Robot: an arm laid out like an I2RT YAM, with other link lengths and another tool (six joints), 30 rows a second.
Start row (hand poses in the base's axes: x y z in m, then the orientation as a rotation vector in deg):
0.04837, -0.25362, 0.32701, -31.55, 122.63, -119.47
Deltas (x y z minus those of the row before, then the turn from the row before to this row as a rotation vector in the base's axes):
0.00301, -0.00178, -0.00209, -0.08, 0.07, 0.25
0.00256, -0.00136, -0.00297, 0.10, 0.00, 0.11
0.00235, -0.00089, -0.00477, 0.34, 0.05, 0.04
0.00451, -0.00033, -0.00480, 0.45, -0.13, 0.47
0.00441, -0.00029, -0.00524, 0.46, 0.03, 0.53
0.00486, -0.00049, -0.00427, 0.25, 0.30, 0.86
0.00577, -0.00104, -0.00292, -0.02, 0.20, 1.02
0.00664, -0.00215, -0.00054, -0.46, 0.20, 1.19
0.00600, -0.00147, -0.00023, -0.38, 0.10, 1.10
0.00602, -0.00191, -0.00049, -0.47, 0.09, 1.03
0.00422, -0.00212, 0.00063, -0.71, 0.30, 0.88
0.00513, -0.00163, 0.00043, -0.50, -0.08, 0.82
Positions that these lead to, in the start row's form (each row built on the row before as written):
0.05138, -0.25540, 0.32492, -31.88, 122.41, -119.45
0.05394, -0.25676, 0.32195, -31.97, 122.42, -119.28
0.05629, -0.25765, 0.31718, -32.03, 122.73, -118.86
0.06080, -0.25798, 0.31238, -32.28, 122.73, -118.06
0.06521, -0.25827, 0.30714, -32.76, 122.78, -117.25
0.07007, -0.25876, 0.30287, -33.89, 122.55, -116.56
0.07584, -0.25980, 0.29995, -35.09, 121.90, -116.09
0.08248, -0.26195, 0.29941, -36.50, 120.73, -116.04
0.08848, -0.26342, 0.29918, -37.69, 119.63, -115.92
0.09450, -0.26533, 0.29869, -38.80, 118.50, -115.93
0.09872, -0.26745, 0.29932, -40.05, 117.38, -116.31
0.10385, -0.26908, 0.29975, -40.77, 116.28, -116.44

